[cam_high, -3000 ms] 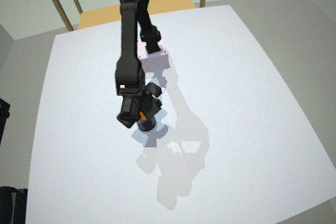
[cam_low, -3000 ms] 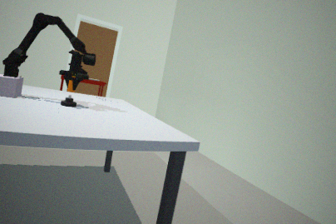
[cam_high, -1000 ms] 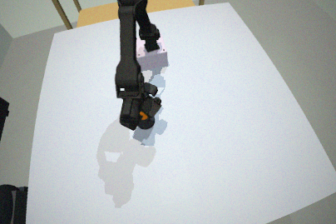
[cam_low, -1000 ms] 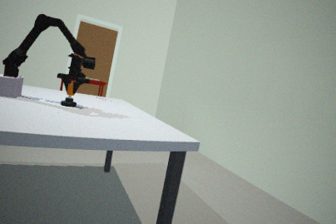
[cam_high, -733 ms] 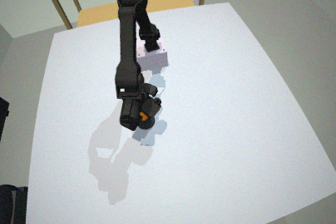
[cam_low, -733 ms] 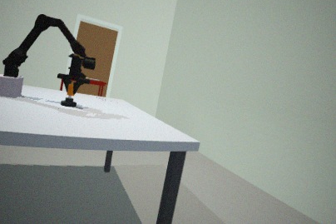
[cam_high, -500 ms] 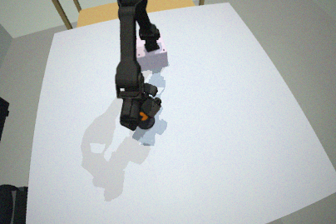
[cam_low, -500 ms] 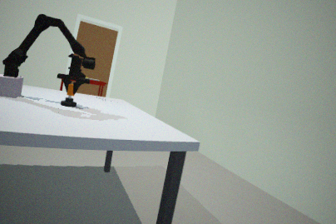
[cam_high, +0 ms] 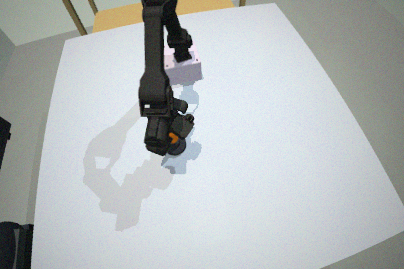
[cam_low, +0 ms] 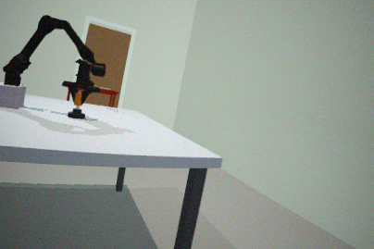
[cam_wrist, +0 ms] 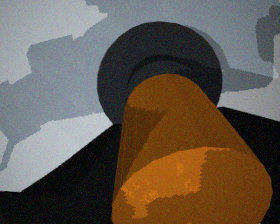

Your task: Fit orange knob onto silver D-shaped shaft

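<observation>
Now: the orange knob 3 cm above my gripper tip. From my gripper tip the other things lie so: round dark pedestal: 4 cm below.
</observation>
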